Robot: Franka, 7 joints.
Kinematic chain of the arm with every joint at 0, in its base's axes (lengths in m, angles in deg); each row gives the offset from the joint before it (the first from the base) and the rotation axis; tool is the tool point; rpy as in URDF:
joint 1: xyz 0 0 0.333 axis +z
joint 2: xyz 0 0 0 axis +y
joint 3: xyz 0 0 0.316 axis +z
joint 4: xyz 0.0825 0 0 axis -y
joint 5: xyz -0.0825 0 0.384 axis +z
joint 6: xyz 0 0 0 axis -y
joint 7: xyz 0.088 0 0 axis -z
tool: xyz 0 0 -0.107 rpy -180 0 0
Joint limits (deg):
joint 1: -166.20..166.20
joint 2: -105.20..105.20
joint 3: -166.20..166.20
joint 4: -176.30..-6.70
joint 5: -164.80..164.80
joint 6: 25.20..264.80
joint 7: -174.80..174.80
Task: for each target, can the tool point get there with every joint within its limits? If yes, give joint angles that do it. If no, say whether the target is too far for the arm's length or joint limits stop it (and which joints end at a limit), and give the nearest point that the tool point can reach.
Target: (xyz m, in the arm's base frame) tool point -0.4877 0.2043 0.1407
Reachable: yes | joints 86.14 68.47 63.38 -122.67 23.60 132.14 -13.48
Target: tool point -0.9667 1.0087 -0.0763
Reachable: no: too far | nearest point -0.5696 0.5944 0.0918 | short by 0.598 m
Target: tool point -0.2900 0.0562 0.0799
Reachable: yes | joints -92.48 72.19 -45.35 -154.71 -76.65 121.78 3.13
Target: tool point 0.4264 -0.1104 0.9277
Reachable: yes | joints -27.26 12.54 41.72 -50.64 -119.43 49.17 -100.23
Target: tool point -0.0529 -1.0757 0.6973
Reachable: no: too far | nearest point -0.0399 -0.8117 0.6079 | short by 0.279 m
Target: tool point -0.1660 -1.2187 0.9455
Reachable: no: too far | nearest point -0.1036 -0.7609 0.7154 | short by 0.516 m
